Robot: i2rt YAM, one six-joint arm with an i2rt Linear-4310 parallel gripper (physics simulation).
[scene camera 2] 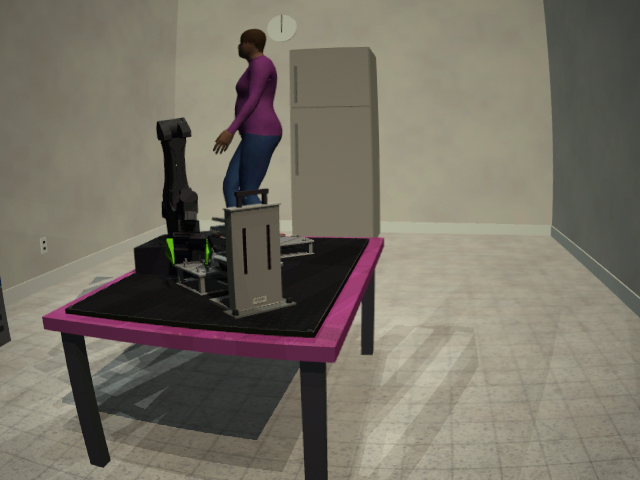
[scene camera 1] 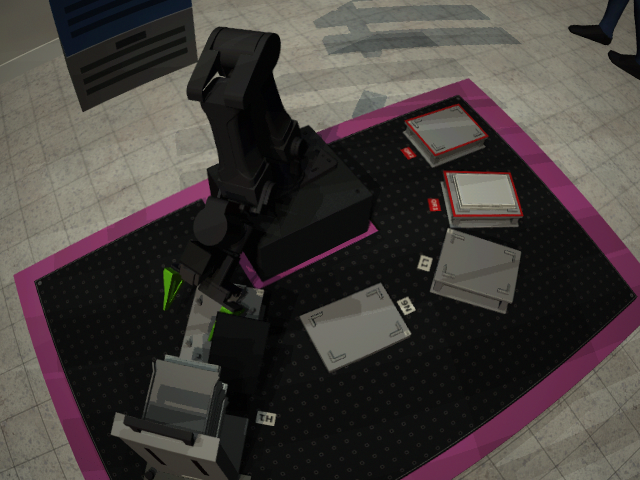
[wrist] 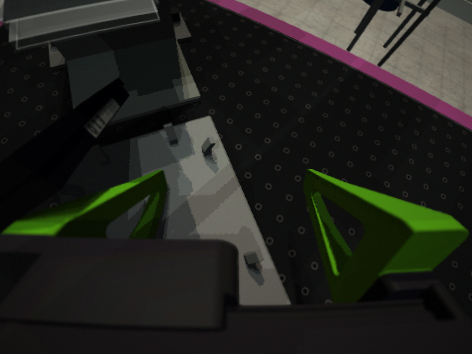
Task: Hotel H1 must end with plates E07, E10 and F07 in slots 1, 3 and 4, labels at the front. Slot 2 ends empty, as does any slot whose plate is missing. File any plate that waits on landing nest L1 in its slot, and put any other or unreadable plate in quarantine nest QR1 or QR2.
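Places are measured from the arm's base along level axes (x left, y back, z up), in centimetres.
Pixels of known places: gripper, fingertip midpoint: (scene camera 2: 190, 265) (scene camera 1: 187, 325) (wrist: 235, 177); arm's base, origin of the base link: (scene camera 1: 285, 180).
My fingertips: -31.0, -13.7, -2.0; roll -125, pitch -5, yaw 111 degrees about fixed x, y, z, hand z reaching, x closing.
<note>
Ahead of a thing's pixels: the offset from my fingertips to its top centre, as dx, dy, dz. "spot": to the spot under its first point.
My gripper (scene camera 1: 187, 324) (scene camera 2: 190, 263) (wrist: 235, 177) is open, its green fingers low at a pale pegged stand (scene camera 1: 197, 325) (scene camera 2: 196, 268) (wrist: 220, 205). A black plate (scene camera 1: 240, 333) (wrist: 55, 142) is tilted beside the stand, on its hotel-facing side; its small label is unreadable. It is not between the fingertips. Hotel H1 (scene camera 1: 119, 426) (scene camera 2: 255, 258) (wrist: 187, 82) holds a translucent plate (scene camera 1: 183, 382) (wrist: 85, 25) on top and other plates below; its slots and labels cannot be read. A white plate {+64.9, -9.4, -1.9} (scene camera 1: 484, 189) lies on nest QR1 {spot: +69.0, -16.6, -3.2} (scene camera 1: 518, 206). Nests QR2 {+72.4, +8.8, -2.7} (scene camera 1: 447, 129) and L1 {+50.5, -21.2, -1.7} (scene camera 1: 478, 268) are empty.
A flat grey nest {+25.3, -14.7, -5.5} (scene camera 1: 356, 325) with corner brackets lies between the stand and L1. The black arm base (scene camera 1: 315, 211) stands behind it. The hotel's handle {spot: -14.3, -21.5, +22.0} (scene camera 1: 157, 429) (scene camera 2: 251, 192) rises above its top. A person (scene camera 2: 258, 103) stands behind the table.
</note>
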